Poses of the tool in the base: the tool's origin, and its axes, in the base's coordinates. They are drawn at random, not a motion.
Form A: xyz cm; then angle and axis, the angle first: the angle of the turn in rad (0 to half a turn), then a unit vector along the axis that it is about.
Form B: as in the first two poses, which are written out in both.
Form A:
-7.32, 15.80, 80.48, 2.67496, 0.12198, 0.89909, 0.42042
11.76, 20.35, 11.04, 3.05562, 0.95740, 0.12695, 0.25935
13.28, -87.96, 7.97, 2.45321, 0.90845, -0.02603, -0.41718
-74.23, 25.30, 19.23, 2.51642, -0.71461, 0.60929, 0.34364
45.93, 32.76, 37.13, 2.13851, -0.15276, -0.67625, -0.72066
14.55, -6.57, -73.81, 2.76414, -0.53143, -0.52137, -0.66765
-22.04, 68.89, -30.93, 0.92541, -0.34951, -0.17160, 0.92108
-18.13, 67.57, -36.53, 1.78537, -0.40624, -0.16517, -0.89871
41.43, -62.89, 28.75, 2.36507, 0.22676, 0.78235, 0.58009
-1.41, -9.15, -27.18, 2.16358, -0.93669, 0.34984, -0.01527
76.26, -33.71, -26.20, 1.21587, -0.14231, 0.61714, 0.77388
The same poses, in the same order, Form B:
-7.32, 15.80, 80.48, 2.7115, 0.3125, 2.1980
11.76, 20.35, 11.04, 0.3077, -0.5061, 2.9716
13.28, -87.96, 7.97, -0.4184, 0.7144, 2.2318
-74.23, 25.30, 19.23, -1.3793, 0.9294, -3.0763
45.93, 32.76, 37.13, -2.4120, -0.8323, 1.1728
14.55, -6.57, -73.81, 2.4979, -1.0692, 1.7158
-22.04, 68.89, -30.93, 0.8629, -0.0088, -0.3493
-18.13, 67.57, -36.53, -1.5868, -0.6488, -0.2757
41.43, -62.89, 28.75, 2.2925, 0.3288, 1.7158
-1.41, -9.15, -27.18, -0.5743, 0.2712, -2.1889
76.26, -33.71, -26.20, 1.0759, 0.7083, 0.2368

